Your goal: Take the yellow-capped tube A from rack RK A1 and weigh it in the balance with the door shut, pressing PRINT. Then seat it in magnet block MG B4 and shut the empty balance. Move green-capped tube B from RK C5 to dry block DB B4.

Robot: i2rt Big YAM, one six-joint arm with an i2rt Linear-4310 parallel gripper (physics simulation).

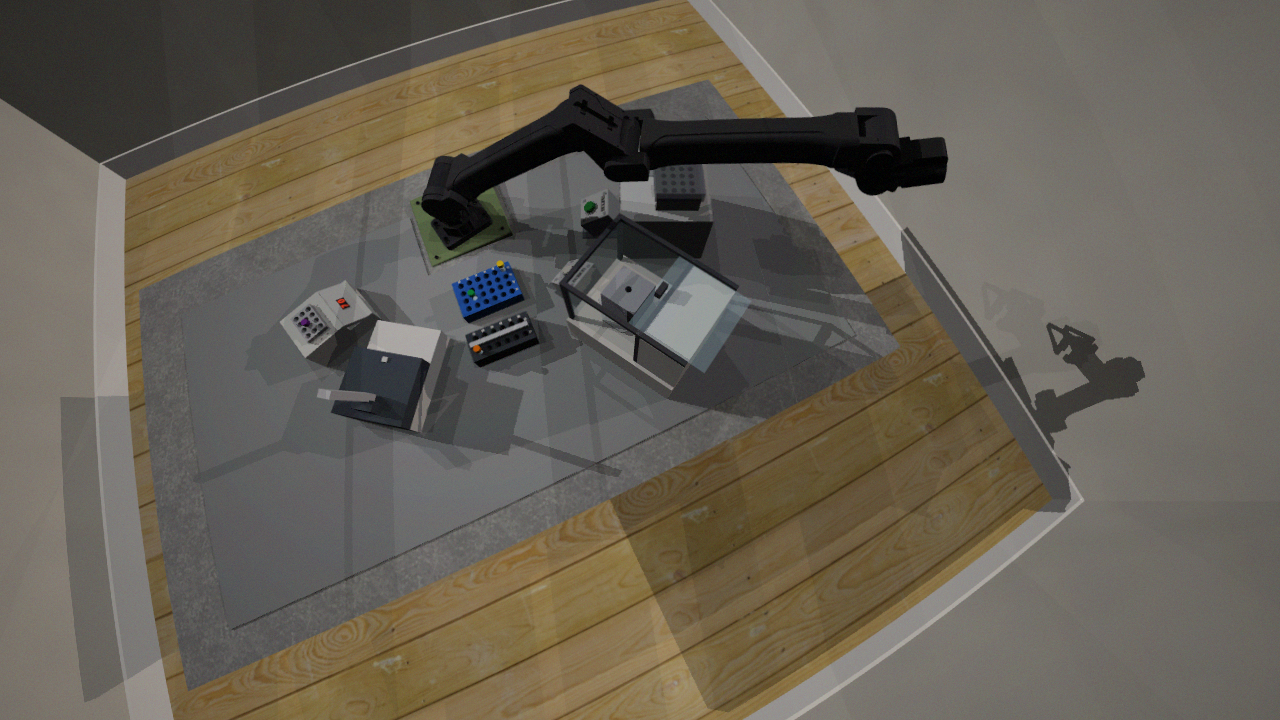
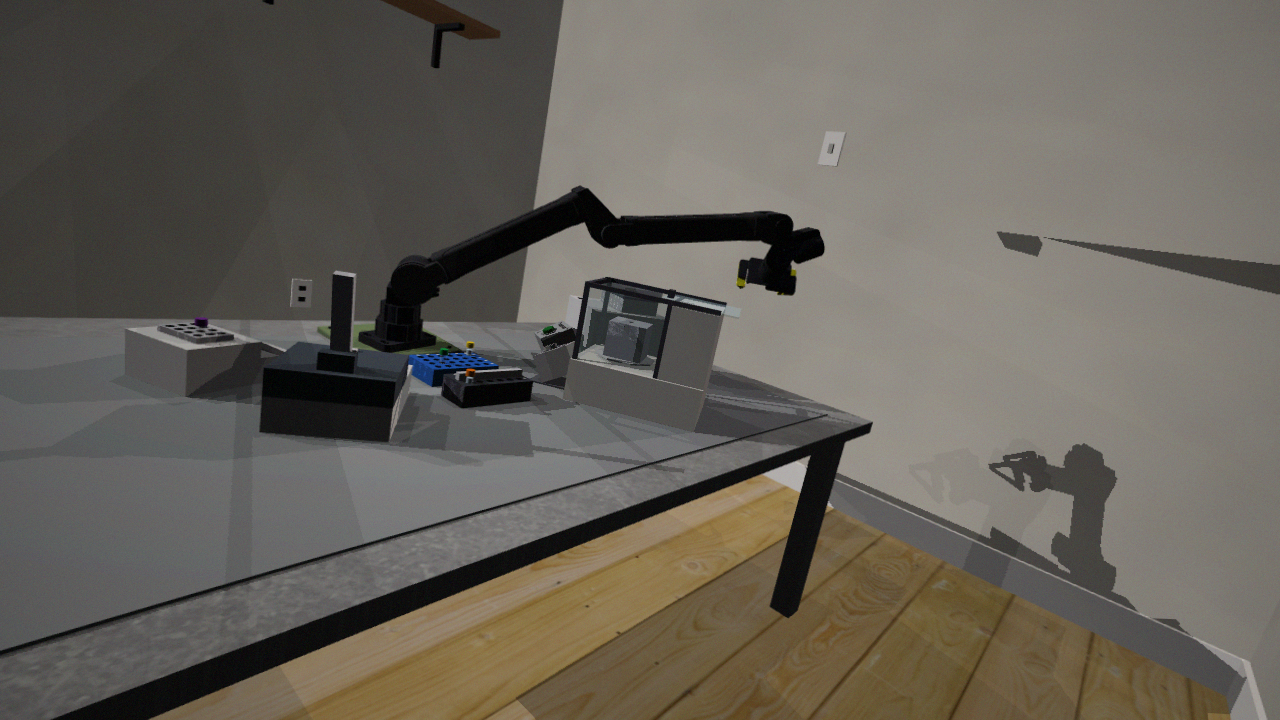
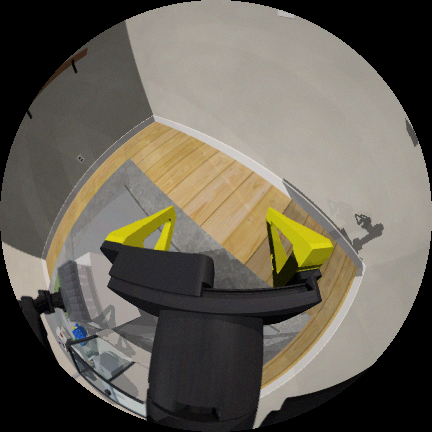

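The yellow-capped tube A [image 1: 500, 264] [image 2: 469, 345] stands at a corner of the blue rack [image 1: 487, 302] [image 2: 454, 367] [image 3: 79, 334]. The green-capped tube B [image 1: 470, 292] [image 2: 443, 351] stands in the same rack. The black magnet block [image 1: 508, 344] [image 2: 501, 392] beside it holds an orange-capped tube. The balance [image 1: 617, 344] [image 2: 631, 394] has a grey holder in its glass chamber; its top glass panel is slid back, leaving the chamber open above. A white device with a red display [image 1: 359, 306] [image 2: 159, 360], seemingly the dry block, holds a purple-capped tube. My gripper [image 2: 767, 275] [image 3: 219, 211] is open and empty, high beyond the balance.
A dark-lidded machine [image 1: 384, 385] [image 2: 326, 402] with an upright handle stands near the dry block. A grey multi-well block [image 1: 679, 181] [image 3: 75, 295] sits on a white unit behind the balance, beside a green button [image 1: 589, 206] [image 2: 549, 330]. The table edge [image 2: 760, 445] lies beyond the balance.
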